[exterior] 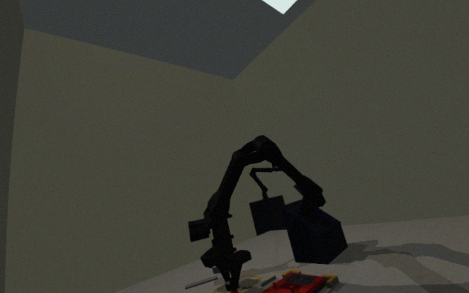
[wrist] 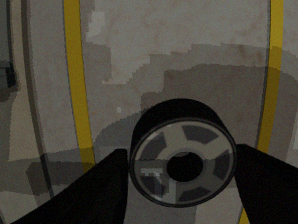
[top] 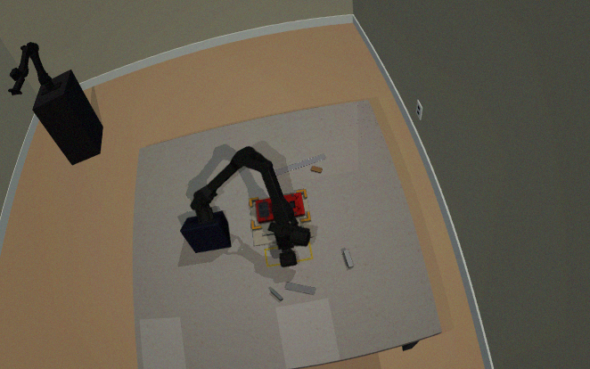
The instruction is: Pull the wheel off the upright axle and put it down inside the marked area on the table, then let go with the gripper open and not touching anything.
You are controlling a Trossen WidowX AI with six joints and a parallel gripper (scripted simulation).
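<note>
My gripper tip is now right at the wheel. Round my gripper tip: long grey strip (42 cm to the left, 14 cm ahead, 1 cm below); then grey stand (19 cm to the left, 2 cm ahead); then orange block (36 cm to the left, 23 cm ahead, 1 cm below).
</note>
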